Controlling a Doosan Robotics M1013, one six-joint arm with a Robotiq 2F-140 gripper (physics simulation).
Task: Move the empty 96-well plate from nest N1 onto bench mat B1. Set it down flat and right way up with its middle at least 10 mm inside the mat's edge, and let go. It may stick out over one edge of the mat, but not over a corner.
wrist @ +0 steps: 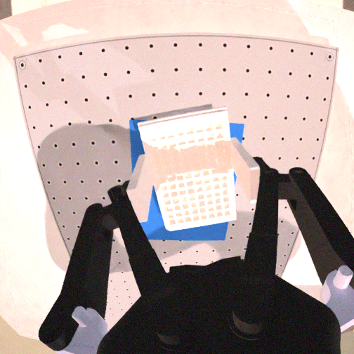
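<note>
The white 96-well plate (197, 195) is between the two pale finger pads in the middle of the wrist view, wells facing the camera. My gripper (189, 159) is shut on the plate, one pad against each long side. The blue bench mat (155, 231) lies on the board beneath the plate. Blue shows at the left, the right and the lower edge. The plate is turned slightly relative to the mat and its far end reaches a little past the mat's far edge in the view. The height of the plate above the mat is hard to tell. Nest N1 does not show.
A pale perforated board (280, 110) with rows of dark holes lies around the mat. It has a screw at each far corner. Shadows of the arm and gripper fall on the board to the left and the lower right. A pale surface surrounds the board.
</note>
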